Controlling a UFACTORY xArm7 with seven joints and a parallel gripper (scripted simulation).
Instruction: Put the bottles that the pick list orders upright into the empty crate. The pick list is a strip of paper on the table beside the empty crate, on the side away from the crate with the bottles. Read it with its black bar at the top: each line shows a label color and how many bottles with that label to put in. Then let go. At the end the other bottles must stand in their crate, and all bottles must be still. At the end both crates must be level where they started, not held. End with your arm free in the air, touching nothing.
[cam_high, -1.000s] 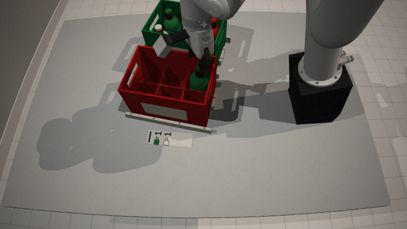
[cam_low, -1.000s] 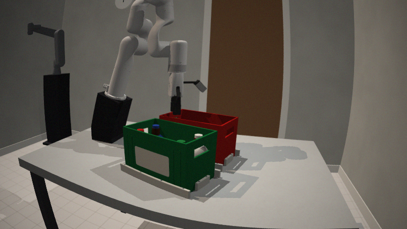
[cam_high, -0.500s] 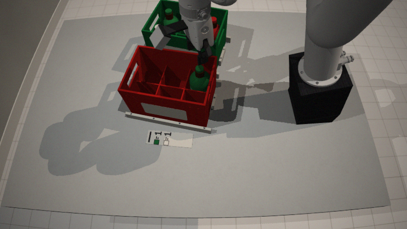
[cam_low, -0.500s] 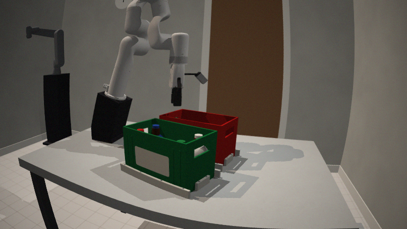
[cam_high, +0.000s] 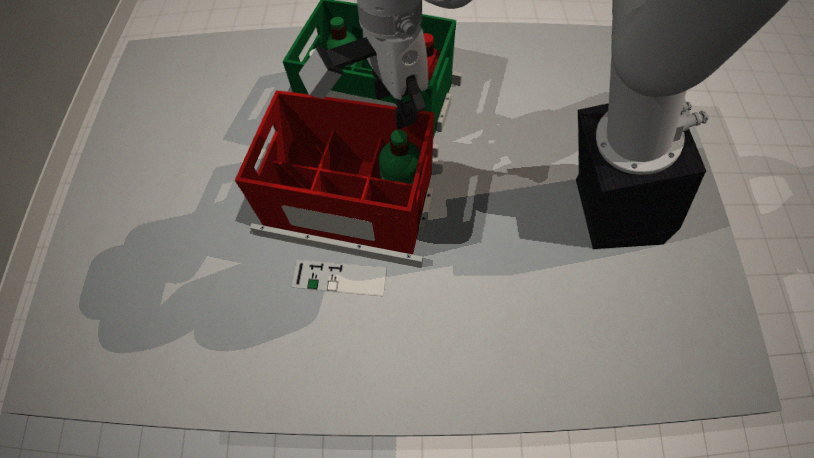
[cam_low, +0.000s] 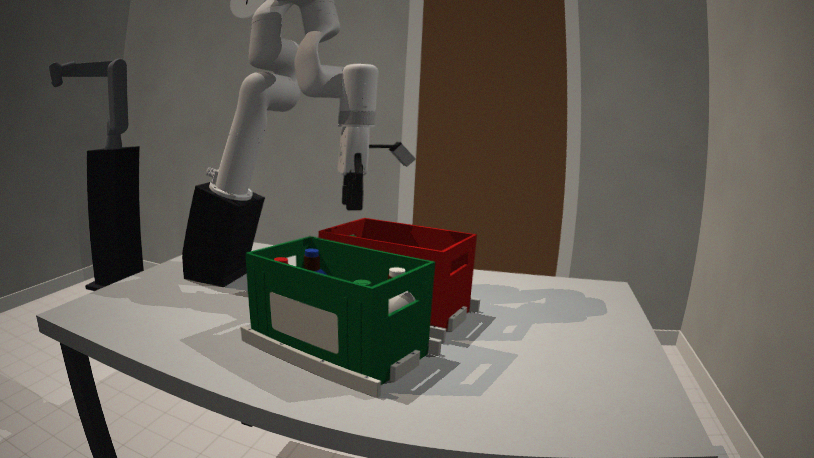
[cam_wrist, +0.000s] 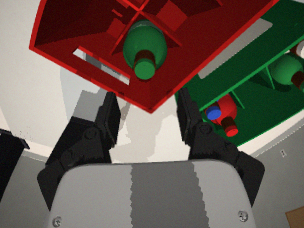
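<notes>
My gripper is now 120 mm short of the white-capped bottle, 210 mm to the left of it and 150 mm above it. From my hand the other things lie so: red crate 100 mm ahead, 10 mm to the left, 160 mm below; then green crate 20 mm ahead, 220 mm to the right, 160 mm below; then blue bottle 50 mm behind, 140 mm to the right, 150 mm below.
</notes>
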